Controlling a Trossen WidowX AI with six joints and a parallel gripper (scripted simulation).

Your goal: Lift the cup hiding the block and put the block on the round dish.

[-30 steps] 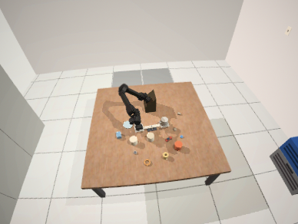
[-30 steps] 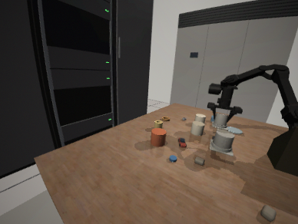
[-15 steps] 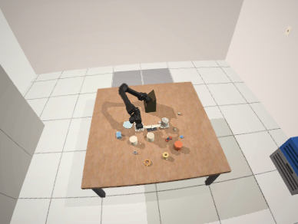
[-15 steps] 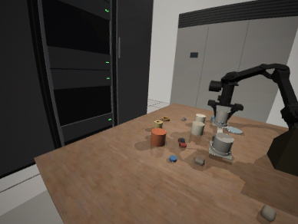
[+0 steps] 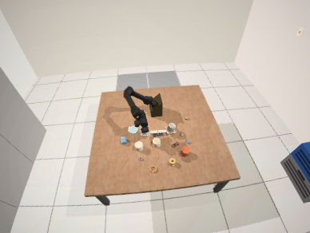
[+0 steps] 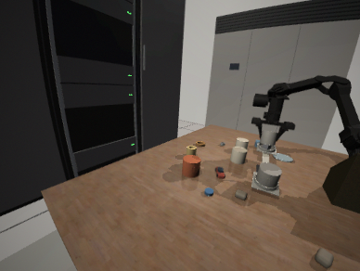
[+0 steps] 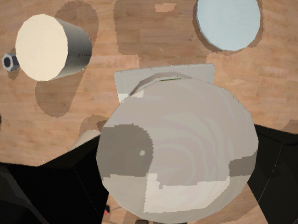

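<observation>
Now: gripper tip 1 cm to the right of the grey block and 3 cm above it. Also, from my gripper tip: blue block (3 cm ahead, 21 cm to the right, 10 cm below); then round pale blue dish (10 cm behind, 11 cm to the right, 11 cm below); then grey cup (2 cm to the right, 1 cm above).
</observation>
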